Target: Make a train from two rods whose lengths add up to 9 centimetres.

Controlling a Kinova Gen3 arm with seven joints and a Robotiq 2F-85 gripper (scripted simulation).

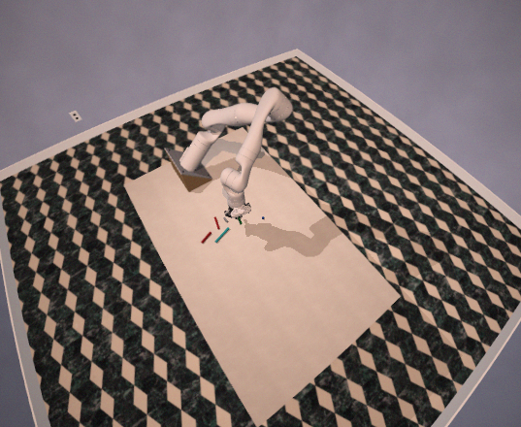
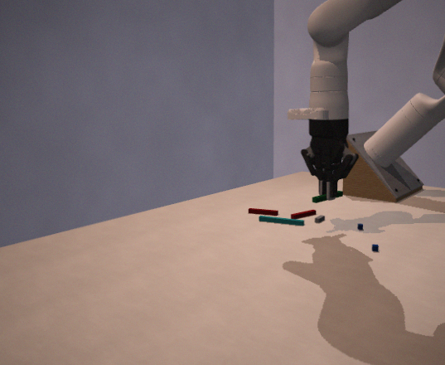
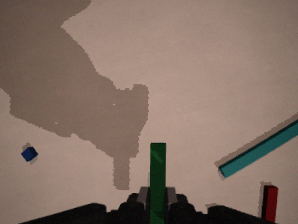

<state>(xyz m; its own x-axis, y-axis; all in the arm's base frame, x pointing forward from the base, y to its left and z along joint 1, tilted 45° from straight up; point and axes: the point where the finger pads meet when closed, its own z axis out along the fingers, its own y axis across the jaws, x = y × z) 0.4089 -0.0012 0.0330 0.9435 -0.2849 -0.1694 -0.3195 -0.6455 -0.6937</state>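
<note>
The grey rod is 60 mm behind my hand, 40 mm to the right of it and 80 mm below it. The rest, counted from my hand: green rod 10 mm below; then turquoise rod 10 mm behind, 110 mm to the right, 80 mm below; then red rod 80 mm behind, 90 mm to the right, 80 mm below.
</note>
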